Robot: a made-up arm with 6 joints. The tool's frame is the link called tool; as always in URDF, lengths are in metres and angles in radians. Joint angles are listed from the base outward.
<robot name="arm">
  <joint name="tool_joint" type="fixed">
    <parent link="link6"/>
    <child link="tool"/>
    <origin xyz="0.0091 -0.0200 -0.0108" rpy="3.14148 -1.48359 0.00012"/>
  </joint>
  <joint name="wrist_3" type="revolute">
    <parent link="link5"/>
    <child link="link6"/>
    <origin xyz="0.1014 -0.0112 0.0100" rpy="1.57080 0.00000 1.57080"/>
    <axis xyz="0 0 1"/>
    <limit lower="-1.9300" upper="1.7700"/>
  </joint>
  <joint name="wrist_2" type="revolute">
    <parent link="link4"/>
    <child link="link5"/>
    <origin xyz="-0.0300 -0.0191 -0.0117" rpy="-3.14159 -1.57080 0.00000"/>
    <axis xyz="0 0 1"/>
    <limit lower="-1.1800" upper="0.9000"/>
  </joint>
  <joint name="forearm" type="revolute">
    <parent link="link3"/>
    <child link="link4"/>
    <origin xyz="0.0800 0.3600 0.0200" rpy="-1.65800 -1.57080 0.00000"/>
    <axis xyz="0 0 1"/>
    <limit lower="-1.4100" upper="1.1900"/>
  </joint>
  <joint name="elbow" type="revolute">
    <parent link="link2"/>
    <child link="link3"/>
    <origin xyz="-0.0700 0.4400 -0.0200" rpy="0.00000 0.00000 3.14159"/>
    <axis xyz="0 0 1"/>
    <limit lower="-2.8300" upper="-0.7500"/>
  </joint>
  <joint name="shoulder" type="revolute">
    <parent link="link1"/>
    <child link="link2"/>
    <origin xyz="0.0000 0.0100 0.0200" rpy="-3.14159 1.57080 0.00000"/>
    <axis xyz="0 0 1"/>
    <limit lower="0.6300" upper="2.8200"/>
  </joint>
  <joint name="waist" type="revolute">
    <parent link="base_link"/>
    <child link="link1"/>
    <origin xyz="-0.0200 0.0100 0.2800" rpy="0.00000 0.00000 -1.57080"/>
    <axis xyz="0 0 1"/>
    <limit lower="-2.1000" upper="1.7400"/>
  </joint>
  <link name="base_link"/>
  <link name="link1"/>
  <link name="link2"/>
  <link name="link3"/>
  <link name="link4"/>
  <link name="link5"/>
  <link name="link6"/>
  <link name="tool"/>
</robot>
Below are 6 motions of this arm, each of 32 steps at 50 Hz.
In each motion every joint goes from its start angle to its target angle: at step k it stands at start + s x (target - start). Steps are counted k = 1, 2, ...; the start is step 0. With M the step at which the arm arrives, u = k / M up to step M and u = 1 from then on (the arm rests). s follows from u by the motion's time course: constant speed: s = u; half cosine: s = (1 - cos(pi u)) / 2; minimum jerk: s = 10 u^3 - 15 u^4 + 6 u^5.
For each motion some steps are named. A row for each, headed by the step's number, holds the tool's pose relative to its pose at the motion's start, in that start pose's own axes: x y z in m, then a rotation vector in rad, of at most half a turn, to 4 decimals.
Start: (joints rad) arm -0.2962 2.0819 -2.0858 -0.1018 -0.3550 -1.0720
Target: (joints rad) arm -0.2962 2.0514 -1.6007 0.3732 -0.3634 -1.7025
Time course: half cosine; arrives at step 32
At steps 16, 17, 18, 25, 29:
16: -0.0295 -0.0835 0.0414 -0.1090 -0.1559 -0.1727
17: -0.0337 -0.0914 0.0453 -0.1208 -0.1706 -0.1913
18: -0.0380 -0.0991 0.0491 -0.1325 -0.1850 -0.2100
25: -0.0678 -0.1433 0.0711 -0.2060 -0.2675 -0.3278
29: -0.0788 -0.1566 0.0777 -0.2305 -0.2924 -0.3675

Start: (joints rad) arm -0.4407 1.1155 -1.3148 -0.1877 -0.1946 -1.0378
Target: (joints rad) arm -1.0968 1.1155 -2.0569 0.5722 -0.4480 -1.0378
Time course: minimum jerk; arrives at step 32
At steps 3, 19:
3: -0.0002 0.0027 0.0005 0.0037 -0.0021 0.0081
19: -0.0887 0.2282 -0.0076 0.2301 -0.0085 0.7808

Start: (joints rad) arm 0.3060 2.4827 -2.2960 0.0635 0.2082 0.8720
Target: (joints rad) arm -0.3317 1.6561 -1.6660 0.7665 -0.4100 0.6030
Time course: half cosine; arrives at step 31
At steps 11, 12, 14, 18, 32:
11: -0.1176 0.0047 -0.1526 0.1448 0.2752 -0.1072
12: -0.1407 0.0063 -0.1744 0.1658 0.3254 -0.1229
14: -0.1919 0.0101 -0.2161 0.2072 0.4346 -0.1537
18: -0.3060 0.0187 -0.2829 0.2815 0.6717 -0.2069
32: -0.5316 0.0324 -0.3326 0.3870 1.1479 -0.2678

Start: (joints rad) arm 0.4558 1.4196 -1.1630 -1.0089 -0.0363 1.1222
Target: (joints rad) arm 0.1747 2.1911 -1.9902 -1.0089 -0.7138 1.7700
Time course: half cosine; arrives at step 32
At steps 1, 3, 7, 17, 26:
1: 0.0008 0.0002 -0.0003 0.0016 0.0009 -0.0010
3: 0.0069 0.0015 -0.0027 0.0141 0.0082 -0.0087
7: 0.0365 0.0092 -0.0132 0.0733 0.0420 -0.0467
17: 0.1693 0.0687 -0.0344 0.3322 0.1761 -0.2510
26: 0.2603 0.1435 -0.0140 0.5190 0.2480 -0.4498

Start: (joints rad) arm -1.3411 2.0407 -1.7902 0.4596 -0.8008 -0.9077
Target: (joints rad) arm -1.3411 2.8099 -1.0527 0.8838 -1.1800 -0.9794
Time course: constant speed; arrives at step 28
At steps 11, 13, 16, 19, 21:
11: -0.1226 -0.1040 0.2794 -0.1659 -0.4715 -0.0800
13: -0.1570 -0.1127 0.3223 -0.2088 -0.5552 -0.0906
16: -0.2133 -0.1200 0.3804 -0.2809 -0.6783 -0.1055
19: -0.2739 -0.1204 0.4300 -0.3625 -0.7977 -0.1197
21: -0.3158 -0.1170 0.4582 -0.4221 -0.8748 -0.1294

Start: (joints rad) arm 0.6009 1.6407 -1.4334 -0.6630 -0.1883 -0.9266
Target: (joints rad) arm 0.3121 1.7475 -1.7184 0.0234 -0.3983 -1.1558
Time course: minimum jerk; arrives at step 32
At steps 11, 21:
11: 0.0033 0.0156 0.0398 0.0983 -0.0624 0.0912
21: -0.0058 0.0505 0.1401 0.3084 -0.2318 0.3507

